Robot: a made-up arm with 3 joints. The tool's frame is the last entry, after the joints. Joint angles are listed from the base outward.
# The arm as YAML. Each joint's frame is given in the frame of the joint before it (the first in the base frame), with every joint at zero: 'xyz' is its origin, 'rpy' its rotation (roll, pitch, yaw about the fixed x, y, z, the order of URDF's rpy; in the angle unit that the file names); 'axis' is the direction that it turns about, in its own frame. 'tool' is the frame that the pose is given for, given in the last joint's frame.
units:
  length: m
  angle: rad
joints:
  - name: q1
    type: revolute
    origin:
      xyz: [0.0, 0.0, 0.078]
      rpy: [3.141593, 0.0, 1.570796]
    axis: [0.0, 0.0, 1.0]
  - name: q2
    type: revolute
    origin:
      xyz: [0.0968, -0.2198, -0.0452]
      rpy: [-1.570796, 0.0, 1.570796]
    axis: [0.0, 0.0, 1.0]
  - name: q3
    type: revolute
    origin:
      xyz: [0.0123, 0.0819, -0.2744]
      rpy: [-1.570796, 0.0, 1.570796]
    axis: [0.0, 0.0, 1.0]
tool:
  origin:
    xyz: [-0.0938, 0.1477, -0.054]
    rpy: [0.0, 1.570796, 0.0]
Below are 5 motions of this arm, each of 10 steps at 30 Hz.
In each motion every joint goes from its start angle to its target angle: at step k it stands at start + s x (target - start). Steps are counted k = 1, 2, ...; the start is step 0. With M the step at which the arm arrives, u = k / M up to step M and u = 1 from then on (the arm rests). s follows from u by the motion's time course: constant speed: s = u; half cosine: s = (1 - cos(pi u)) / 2; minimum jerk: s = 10 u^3 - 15 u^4 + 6 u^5.
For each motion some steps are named. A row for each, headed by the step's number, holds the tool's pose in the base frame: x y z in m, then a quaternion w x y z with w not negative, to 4 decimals.
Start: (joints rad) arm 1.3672 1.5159 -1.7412
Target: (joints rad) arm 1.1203 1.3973 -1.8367
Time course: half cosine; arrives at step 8
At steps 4, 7, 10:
4: 0.2612 0.5712 0.2171 0.6821 0.2304 -0.6777 0.1498
7: 0.1891 0.5913 0.2304 0.6668 0.3021 -0.6561 0.1833
10: 0.1832 0.5925 0.2315 0.6654 0.3080 -0.6541 0.1860

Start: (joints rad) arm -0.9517 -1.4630 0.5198
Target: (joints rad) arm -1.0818 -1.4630 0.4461
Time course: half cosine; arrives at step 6
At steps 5, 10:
5: -0.5403 -0.0242 0.0501 0.5471 -0.4758 0.4745 0.4991
10: -0.5405 -0.0281 0.0501 0.5461 -0.4765 0.4737 0.5004

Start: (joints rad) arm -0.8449 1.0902 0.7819
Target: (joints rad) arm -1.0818 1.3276 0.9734
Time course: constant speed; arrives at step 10
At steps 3, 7, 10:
3: -0.3844 0.1562 0.1479 0.7837 -0.0840 -0.6000 0.1371
7: -0.3869 0.1110 0.1577 0.7608 -0.0578 -0.6344 0.1240
10: -0.3859 0.0767 0.1652 0.7452 -0.0354 -0.6565 0.1114

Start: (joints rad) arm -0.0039 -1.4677 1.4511
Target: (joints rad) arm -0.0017 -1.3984 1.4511
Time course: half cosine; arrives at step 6
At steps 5, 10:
5: -0.2842 0.2952 0.0452 0.5711 -0.5073 0.4824 0.4288
10: -0.2837 0.2952 0.0449 0.5722 -0.5083 0.4811 0.4275

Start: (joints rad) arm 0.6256 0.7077 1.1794
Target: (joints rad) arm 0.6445 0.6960 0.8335
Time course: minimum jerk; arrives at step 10
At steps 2, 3, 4, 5, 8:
2: 0.1126 0.3436 0.0971 0.6882 -0.5781 -0.1171 -0.4223
3: 0.1174 0.3481 0.0963 0.6985 -0.5656 -0.1237 -0.4206
4: 0.1243 0.3550 0.0954 0.7131 -0.5469 -0.1334 -0.4179
5: 0.1322 0.3633 0.0949 0.7298 -0.5242 -0.1447 -0.4143
8: 0.1501 0.3844 0.0959 0.7671 -0.4674 -0.1718 -0.4046

